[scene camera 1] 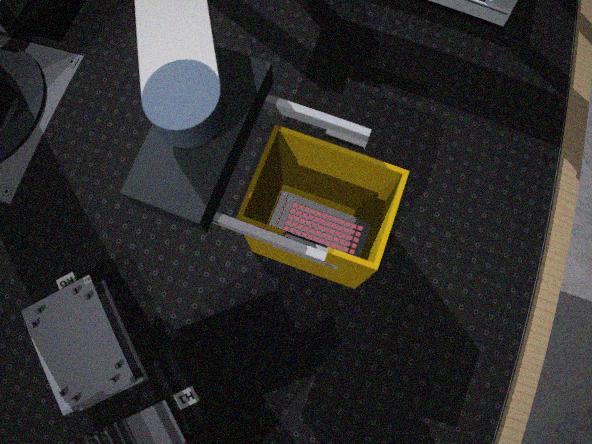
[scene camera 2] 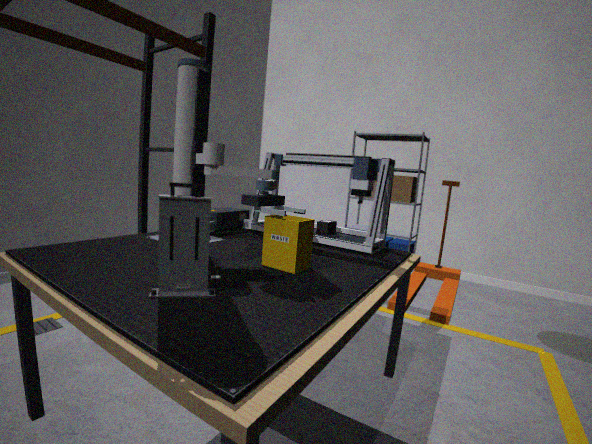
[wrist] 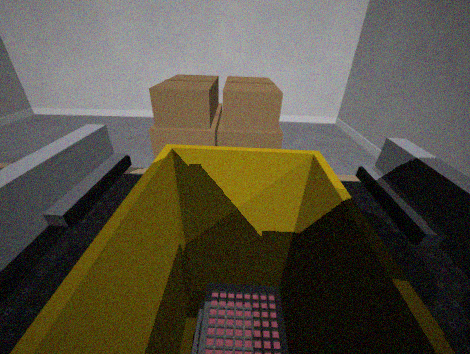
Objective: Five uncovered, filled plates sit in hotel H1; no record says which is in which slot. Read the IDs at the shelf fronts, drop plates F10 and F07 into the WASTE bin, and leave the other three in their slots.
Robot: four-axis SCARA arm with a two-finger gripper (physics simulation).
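Places are measured from the arm's base along level axes (x left, y back, z up), in millimetres.
Where they show: gripper, between the fingertips: (scene camera 1: 348,195) (scene camera 2: 295,212) (wrist: 243,150).
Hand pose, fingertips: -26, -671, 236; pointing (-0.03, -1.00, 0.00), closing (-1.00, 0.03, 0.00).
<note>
After its pixels a point has its place, as x, y, z.
The yellow WASTE bin (scene camera 1: 391,220) {-30, -724, 213} (scene camera 2: 280,250) {-85, -652, 90} (wrist: 275,165) {-54, -720, 201} stands upright on the table. My gripper (scene camera 1: 347,195) {-26, -671, 236} (scene camera 2: 295,214) {-26, -671, 236} (wrist: 243,150) {-26, -671, 236} is open and empty, its two fingers spread along opposite sides above the bin's rim. A filled plate with pink wells (scene camera 1: 320,225) {-20, -648, 43} (wrist: 240,325) {-34, -674, 42} lies deep inside the bin, below the fingers and apart from them. A second edge shows along its left side in the wrist view; I cannot tell whether it is another plate. Hotel H1 (scene camera 1: 155,420) {-365, -517, 21} (scene camera 2: 185,240) {-490, -593, 173} is partly cut off in scene camera 1. Its shelf-front IDs do not show.
The H1 tag (scene camera 1: 186,398) {-319, -547, 13} lies beside the hotel. A grey stand (scene camera 1: 80,345) {-297, -391, 73} with an RG tag (scene camera 1: 66,282) {-228, -305, 13} is at the lower left. A gantry machine (scene camera 2: 320,159) {623, -425, 489} stands behind the bin. Cardboard boxes (wrist: 185,107) stand beyond the table.
</note>
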